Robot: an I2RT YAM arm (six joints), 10 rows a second.
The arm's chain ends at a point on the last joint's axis. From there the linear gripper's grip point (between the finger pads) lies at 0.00 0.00 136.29 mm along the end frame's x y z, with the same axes.
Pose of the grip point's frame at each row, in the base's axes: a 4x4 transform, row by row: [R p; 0 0 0 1], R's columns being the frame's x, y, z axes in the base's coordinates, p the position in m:
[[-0.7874, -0.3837, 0.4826, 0.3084], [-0.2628, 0.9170, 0.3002, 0.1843], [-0.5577, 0.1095, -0.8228, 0.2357], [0, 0, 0, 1]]
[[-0.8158, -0.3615, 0.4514, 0.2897], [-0.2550, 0.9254, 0.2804, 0.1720], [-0.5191, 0.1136, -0.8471, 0.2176], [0, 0, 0, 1]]
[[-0.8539, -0.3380, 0.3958, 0.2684], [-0.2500, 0.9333, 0.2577, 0.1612], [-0.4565, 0.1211, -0.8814, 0.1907], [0, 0, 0, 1]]
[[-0.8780, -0.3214, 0.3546, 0.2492], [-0.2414, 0.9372, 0.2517, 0.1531], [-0.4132, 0.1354, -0.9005, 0.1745], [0, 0, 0, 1]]
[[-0.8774, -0.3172, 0.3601, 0.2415], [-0.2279, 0.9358, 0.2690, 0.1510], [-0.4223, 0.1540, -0.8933, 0.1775], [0, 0, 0, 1]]
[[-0.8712, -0.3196, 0.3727, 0.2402], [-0.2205, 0.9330, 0.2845, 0.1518], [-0.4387, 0.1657, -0.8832, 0.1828], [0, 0, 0, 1]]
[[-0.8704, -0.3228, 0.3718, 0.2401], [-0.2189, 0.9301, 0.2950, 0.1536], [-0.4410, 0.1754, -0.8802, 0.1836], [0, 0, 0, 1]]
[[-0.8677, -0.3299, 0.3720, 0.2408], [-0.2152, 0.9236, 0.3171, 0.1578], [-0.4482, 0.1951, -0.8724, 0.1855], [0, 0, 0, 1]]
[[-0.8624, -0.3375, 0.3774, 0.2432], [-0.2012, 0.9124, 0.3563, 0.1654], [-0.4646, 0.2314, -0.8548, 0.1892], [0, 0, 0, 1]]
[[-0.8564, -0.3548, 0.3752, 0.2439], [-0.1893, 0.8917, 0.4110, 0.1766], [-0.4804, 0.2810, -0.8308, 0.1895], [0, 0, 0, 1]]
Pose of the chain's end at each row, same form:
[[-0.7874, -0.3837, 0.4826, 0.2426], [-0.2628, 0.9170, 0.3002, 0.1434], [-0.5577, 0.1095, -0.8228, 0.3478], [0, 0, 0, 1]]
[[-0.8158, -0.3615, 0.4514, 0.2282], [-0.2550, 0.9254, 0.2804, 0.1338], [-0.5191, 0.1136, -0.8471, 0.3331], [0, 0, 0, 1]]
[[-0.8539, -0.3380, 0.3958, 0.2145], [-0.2500, 0.9333, 0.2577, 0.1261], [-0.4565, 0.1211, -0.8814, 0.3108], [0, 0, 0, 1]]
[[-0.8780, -0.3214, 0.3546, 0.2009], [-0.2414, 0.9372, 0.2517, 0.1188], [-0.4132, 0.1354, -0.9005, 0.2972], [0, 0, 0, 1]]
[[-0.8774, -0.3172, 0.3601, 0.1924], [-0.2279, 0.9358, 0.2690, 0.1143], [-0.4223, 0.1540, -0.8933, 0.2992], [0, 0, 0, 1]]
[[-0.8712, -0.3196, 0.3727, 0.1894], [-0.2205, 0.9330, 0.2845, 0.1130], [-0.4387, 0.1657, -0.8832, 0.3032], [0, 0, 0, 1]]
[[-0.8704, -0.3228, 0.3718, 0.1894], [-0.2189, 0.9301, 0.2950, 0.1134], [-0.4410, 0.1754, -0.8802, 0.3036], [0, 0, 0, 1]]
[[-0.8677, -0.3299, 0.3720, 0.1901], [-0.2152, 0.9236, 0.3171, 0.1146], [-0.4482, 0.1951, -0.8724, 0.3044], [0, 0, 0, 1]]
[[-0.8624, -0.3375, 0.3774, 0.1918], [-0.2012, 0.9124, 0.3563, 0.1168], [-0.4646, 0.2314, -0.8548, 0.3057], [0, 0, 0, 1]]
[[-0.8564, -0.3548, 0.3752, 0.1928], [-0.1893, 0.8917, 0.4110, 0.1206], [-0.4804, 0.2810, -0.8308, 0.3027], [0, 0, 0, 1]]

